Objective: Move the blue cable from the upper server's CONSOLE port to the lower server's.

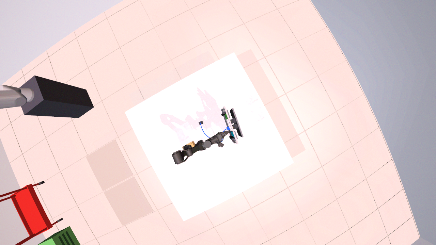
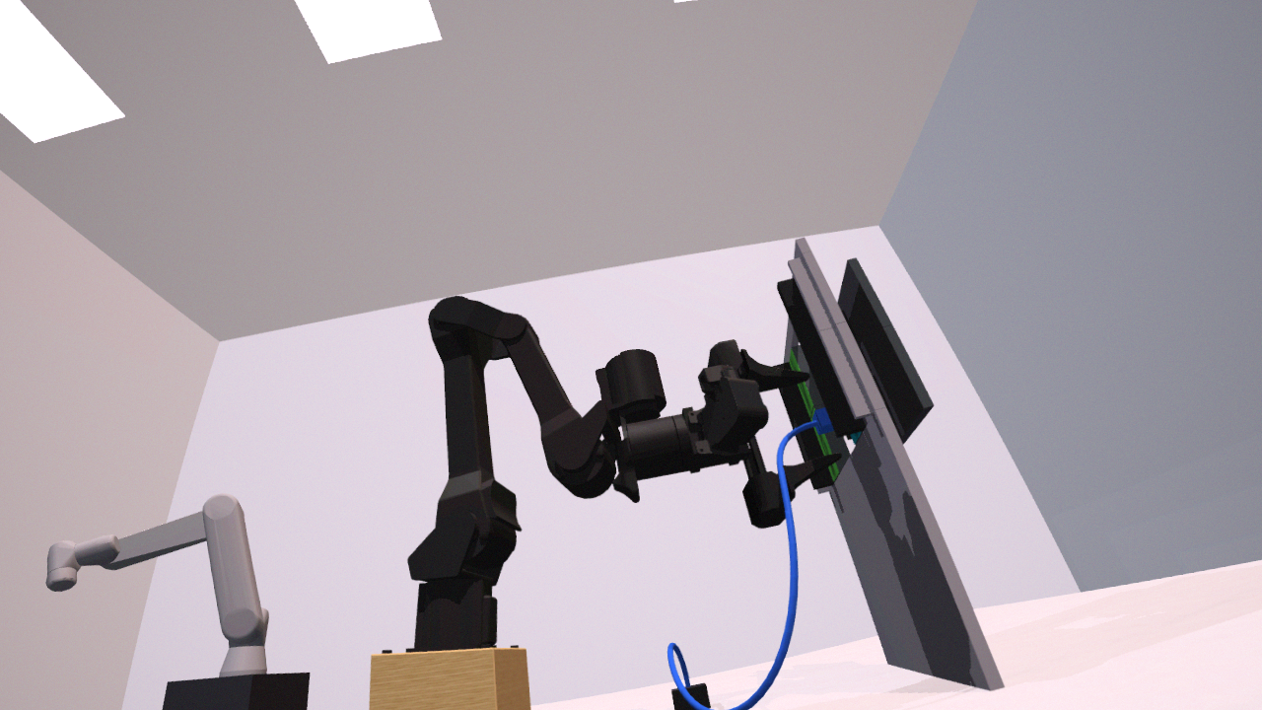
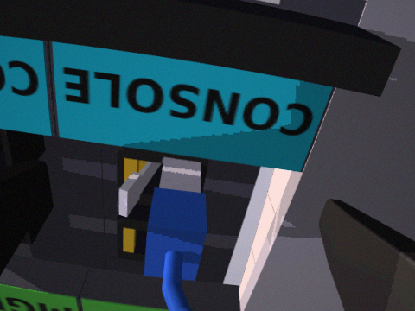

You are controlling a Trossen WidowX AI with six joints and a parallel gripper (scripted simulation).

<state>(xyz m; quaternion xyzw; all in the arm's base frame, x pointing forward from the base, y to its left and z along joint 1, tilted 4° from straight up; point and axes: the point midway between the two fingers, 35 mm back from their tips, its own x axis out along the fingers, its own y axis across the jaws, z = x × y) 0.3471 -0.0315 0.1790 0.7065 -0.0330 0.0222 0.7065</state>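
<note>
Now: the blue plug 40 mm ahead of my gripper tip, 20 mm to the left of it and 10 mm above it. Round my gripper tip: dark rack panel 60 mm ahead, 60 mm above, 40 mm to the left; black block 240 mm below, 190 mm to the left, 180 mm behind.
</note>
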